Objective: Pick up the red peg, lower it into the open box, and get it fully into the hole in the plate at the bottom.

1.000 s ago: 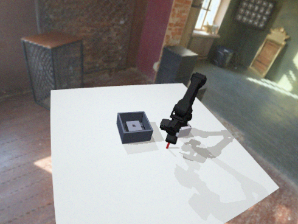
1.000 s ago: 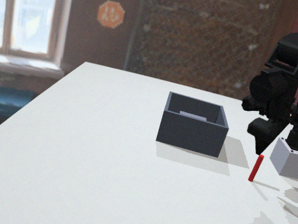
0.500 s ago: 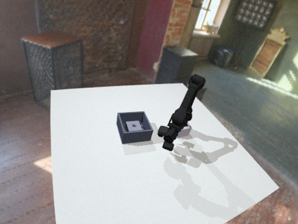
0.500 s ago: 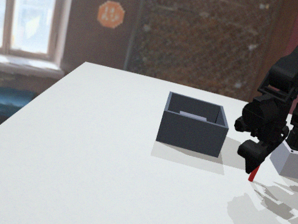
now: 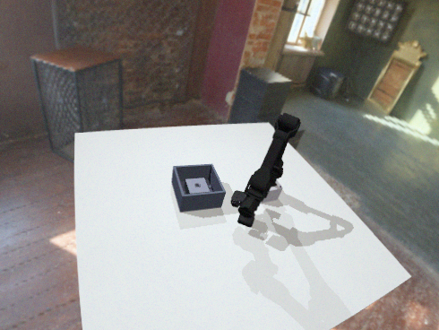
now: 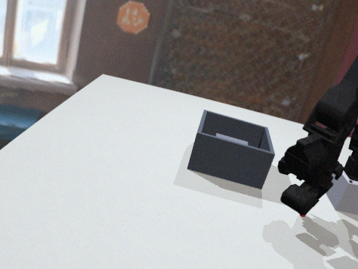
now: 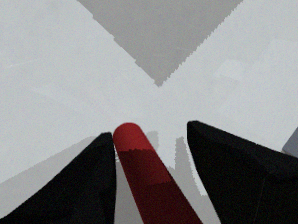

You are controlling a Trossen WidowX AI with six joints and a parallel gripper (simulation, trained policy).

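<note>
Now: the grey plate 19 cm ahead of my gripper tip, 17 cm to the right of it and 4 cm above it. Round my gripper tip: dark grey box 19 cm ahead, 17 cm to the right, 2 cm above; then red peg 1 cm to the left, 3 cm above.
</note>
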